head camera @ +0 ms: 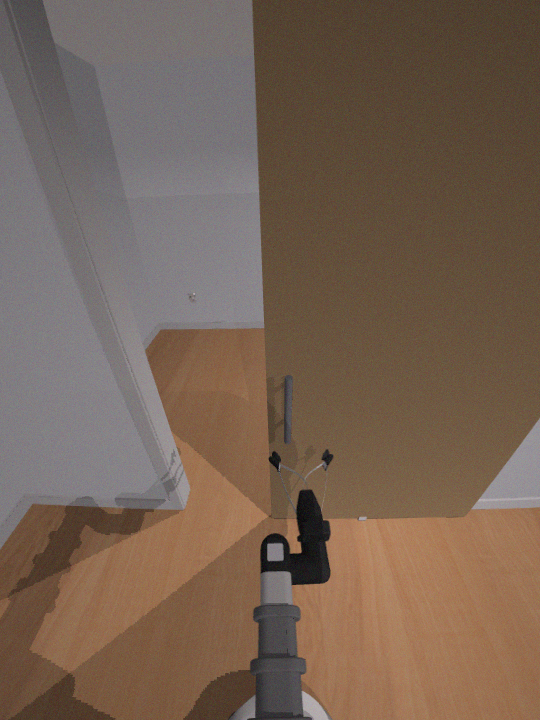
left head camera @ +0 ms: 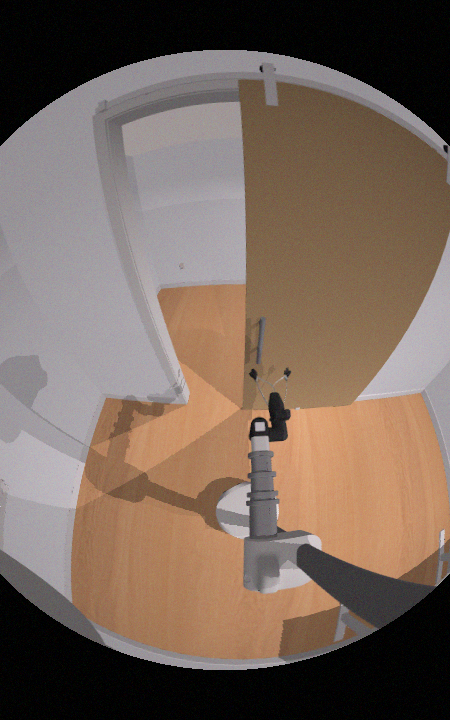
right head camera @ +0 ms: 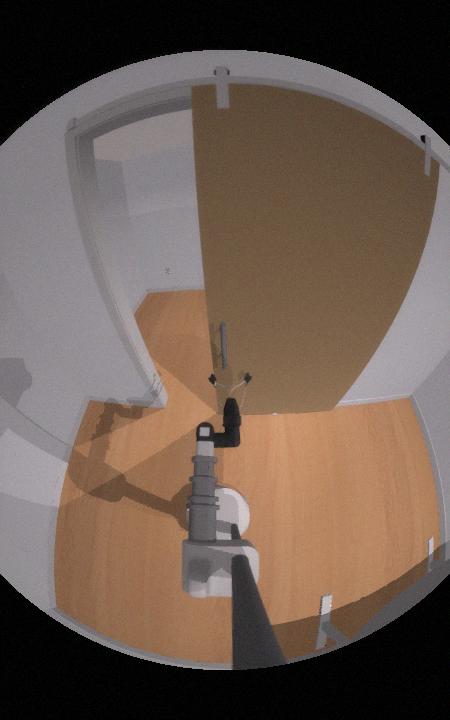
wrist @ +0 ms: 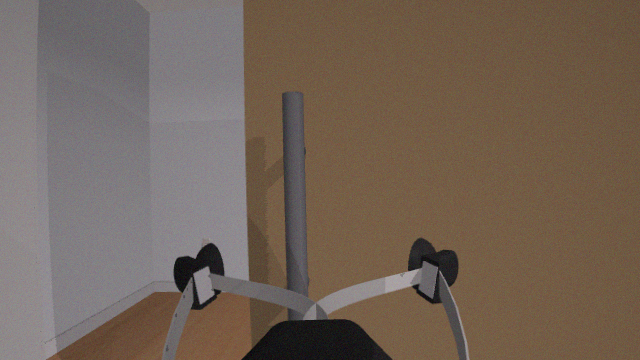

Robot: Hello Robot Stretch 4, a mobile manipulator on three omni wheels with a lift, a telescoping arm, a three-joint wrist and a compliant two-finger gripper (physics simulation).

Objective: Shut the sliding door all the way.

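Seen in the pictures: gripper, fingertip midpoint: (head camera: 300,451) (left head camera: 269,368) (right head camera: 229,373) (wrist: 316,262); robot's base, origin of the base link: (left head camera: 246,509) (right head camera: 219,513).
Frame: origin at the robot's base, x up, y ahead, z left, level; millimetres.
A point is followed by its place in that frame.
Note:
The brown sliding door (head camera: 395,232) @(x 1411, y 831, z -322 mm) (left head camera: 339,223) @(x 1443, y 831, z -347 mm) (right head camera: 307,228) @(x 1424, y 830, z -384 mm) (wrist: 475,150) @(x 931, y 833, z -300 mm) stands part open, with a gap between its left edge and the left door frame (head camera: 124,348) @(x 1042, y 920, z 514 mm) (left head camera: 139,276) @(x 1190, y 920, z 512 mm) (right head camera: 108,276) @(x 1228, y 937, z 510 mm). Its grey vertical bar handle (head camera: 288,410) @(x 870, y 771, z -57 mm) (left head camera: 261,340) @(x 873, y 772, z -60 mm) (right head camera: 223,345) @(x 873, y 772, z -57 mm) (wrist: 294,190) @(x 885, y 771, z -57 mm) is near that left edge. My gripper (head camera: 301,460) @(x 836, y 628, z -83 mm) (left head camera: 270,373) @(x 836, y 628, z -83 mm) (right head camera: 230,379) @(x 836, y 628, z -83 mm) (wrist: 316,262) @(x 836, y 628, z -83 mm) is open, its fingertips wide apart. In the wrist view the handle lies between the two fingers, left of centre, and runs down behind the finger strips. In the head view the fingertips show just below the handle's lower end.
The gap shows a room beyond with wood floor (head camera: 215,383) @(x -28, y 2062, z 508 mm) and a pale back wall (head camera: 197,250) @(x 909, y 3169, z 752 mm). White wall (head camera: 52,378) @(x 911, y 928, z 851 mm) stands left of the frame. A small white piece (head camera: 362,518) @(x -3, y 821, z -476 mm) sits on the floor at the door's bottom edge. An overhead rail with hangers (left head camera: 271,90) (right head camera: 222,92) @(x 1963, y 835, z -85 mm) carries the door.

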